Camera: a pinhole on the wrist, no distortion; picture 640 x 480 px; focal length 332.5 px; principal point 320.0 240.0 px. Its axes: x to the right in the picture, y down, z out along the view. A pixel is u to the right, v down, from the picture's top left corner.
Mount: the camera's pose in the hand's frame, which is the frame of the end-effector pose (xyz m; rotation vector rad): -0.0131 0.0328 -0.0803 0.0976 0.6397 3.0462
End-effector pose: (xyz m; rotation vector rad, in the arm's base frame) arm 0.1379 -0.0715 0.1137 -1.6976 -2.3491 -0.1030
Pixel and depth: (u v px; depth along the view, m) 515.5 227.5 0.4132
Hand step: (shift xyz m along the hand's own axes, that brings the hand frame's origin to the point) -0.2276 0.2223 0.3045
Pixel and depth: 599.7 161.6 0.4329
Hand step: -0.3460 0.3142 0.2944
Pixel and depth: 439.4 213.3 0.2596
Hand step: -0.0884 0.1597 0.1537
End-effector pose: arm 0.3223 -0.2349 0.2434 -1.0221 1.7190 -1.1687
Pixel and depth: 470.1 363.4 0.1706
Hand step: -0.0794 0.0463 0.1054
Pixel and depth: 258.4 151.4 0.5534
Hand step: 0.1283 0.3856 0.3602
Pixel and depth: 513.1 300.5 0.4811
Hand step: -0.2609 0.1567 0.4101
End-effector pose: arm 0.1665 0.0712 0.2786 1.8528 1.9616 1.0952
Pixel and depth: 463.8 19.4 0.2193
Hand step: -0.0910 0.2577 0.0668
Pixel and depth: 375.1 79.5 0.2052
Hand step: -0.0319 0.2071 0.0692
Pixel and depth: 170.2 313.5 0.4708
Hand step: 0.2286 0.1179 0.3799
